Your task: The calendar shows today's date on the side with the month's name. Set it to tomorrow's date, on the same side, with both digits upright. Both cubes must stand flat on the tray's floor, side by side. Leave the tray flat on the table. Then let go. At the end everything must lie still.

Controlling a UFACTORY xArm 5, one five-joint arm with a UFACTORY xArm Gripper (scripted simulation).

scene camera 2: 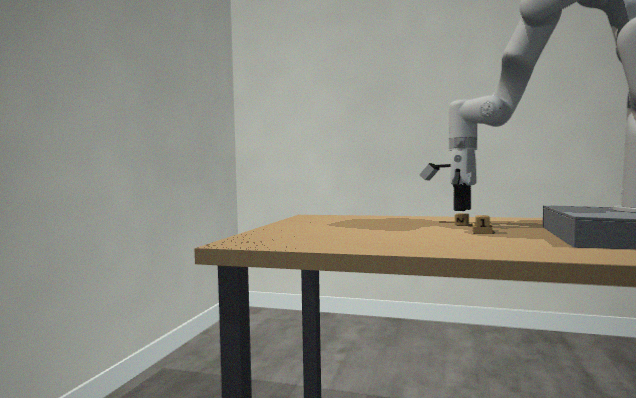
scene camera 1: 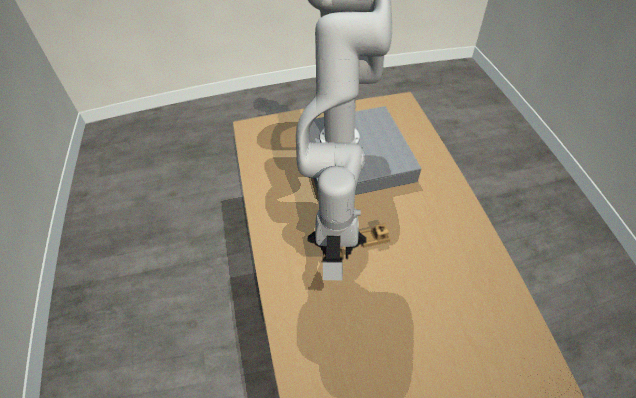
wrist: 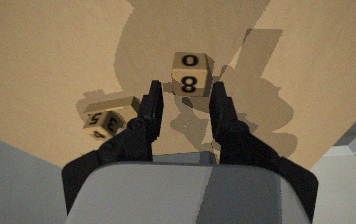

Path:
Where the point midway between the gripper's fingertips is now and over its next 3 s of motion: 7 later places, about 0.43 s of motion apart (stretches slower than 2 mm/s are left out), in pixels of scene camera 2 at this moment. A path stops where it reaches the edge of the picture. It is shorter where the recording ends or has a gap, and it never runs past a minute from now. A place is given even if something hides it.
My gripper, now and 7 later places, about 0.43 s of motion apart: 462, 210; 462, 210; 462, 202; 462, 195; 462, 194; 462, 194; 462, 194; 462, 194

